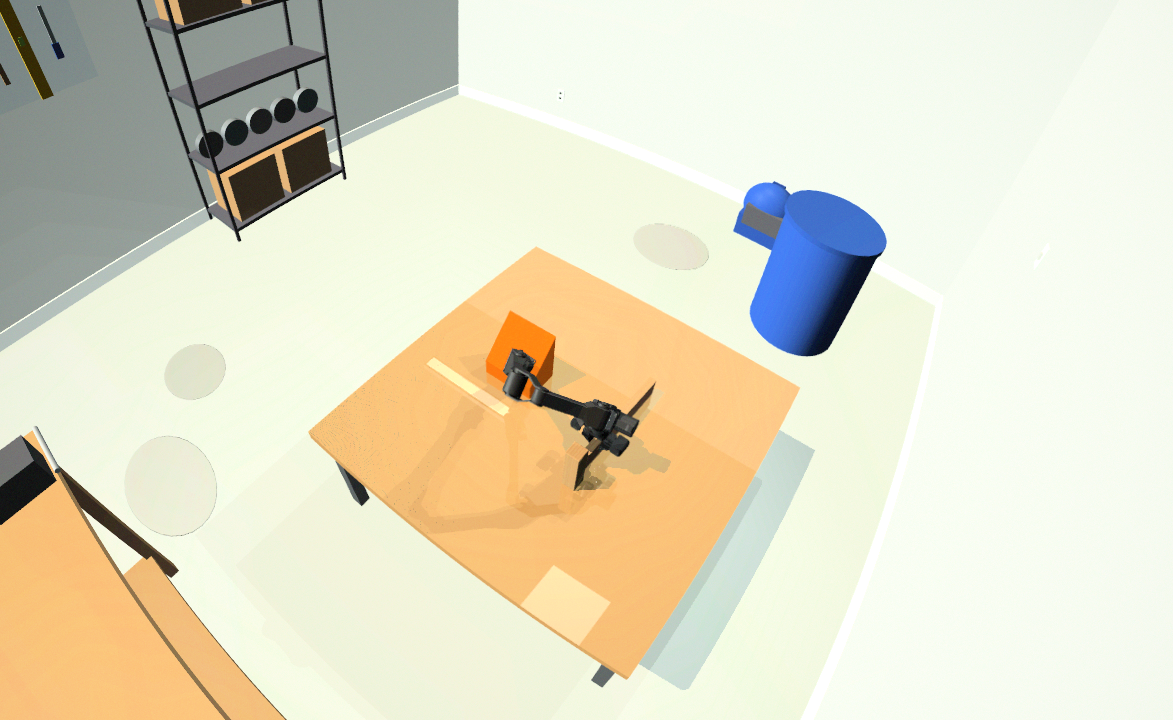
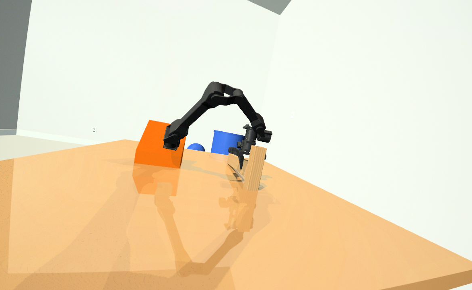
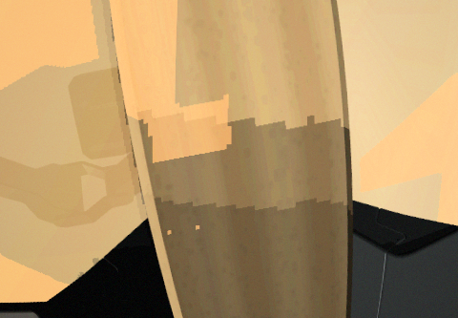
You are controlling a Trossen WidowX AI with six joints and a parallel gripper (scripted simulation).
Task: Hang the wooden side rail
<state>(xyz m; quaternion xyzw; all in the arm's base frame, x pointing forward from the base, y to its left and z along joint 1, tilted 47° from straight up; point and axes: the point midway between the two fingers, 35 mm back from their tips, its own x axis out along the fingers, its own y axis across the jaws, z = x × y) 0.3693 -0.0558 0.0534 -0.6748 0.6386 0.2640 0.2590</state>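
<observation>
My gripper tip is now 12 cm to the left of the headboard post and 4 cm below it.
</observation>
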